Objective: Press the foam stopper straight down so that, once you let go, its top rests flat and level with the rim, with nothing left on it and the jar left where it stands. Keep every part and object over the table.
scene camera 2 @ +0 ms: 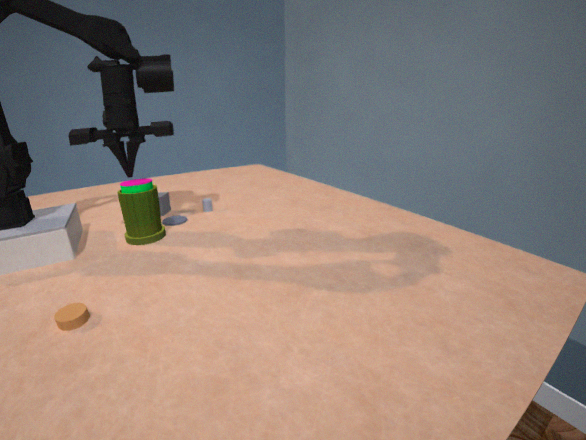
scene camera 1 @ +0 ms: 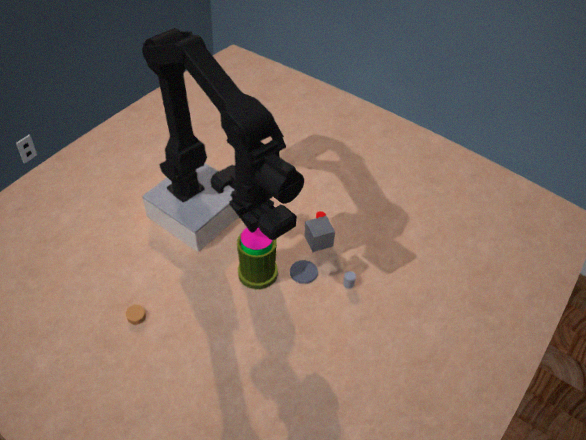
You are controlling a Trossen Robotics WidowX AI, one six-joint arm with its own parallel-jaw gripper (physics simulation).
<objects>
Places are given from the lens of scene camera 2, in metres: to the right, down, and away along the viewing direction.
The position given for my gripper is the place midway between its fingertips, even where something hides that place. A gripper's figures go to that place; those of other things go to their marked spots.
my gripper (scene camera 2: 130, 177): -0.32, -0.08, 0.53
orange disc (scene camera 2: 72, 316): -0.27, 0.12, 0.31
</objects>
